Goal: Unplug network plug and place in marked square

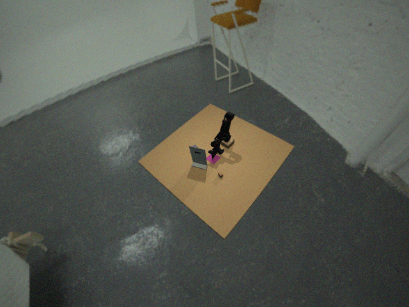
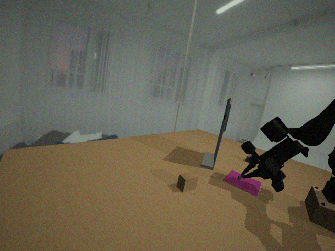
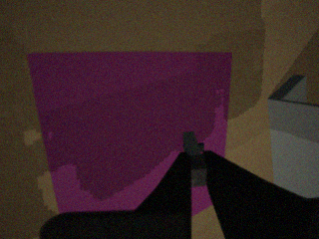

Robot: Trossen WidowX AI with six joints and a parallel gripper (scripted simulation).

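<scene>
My gripper tip is right at the grey network plug. From my gripper tip the other things lie so: grey upright panel: 140 mm ahead, 70 mm to the right, 110 mm above; then magenta marked square: 10 mm behind, 20 mm below; then brown cube: 130 mm ahead, 190 mm to the left.
</scene>
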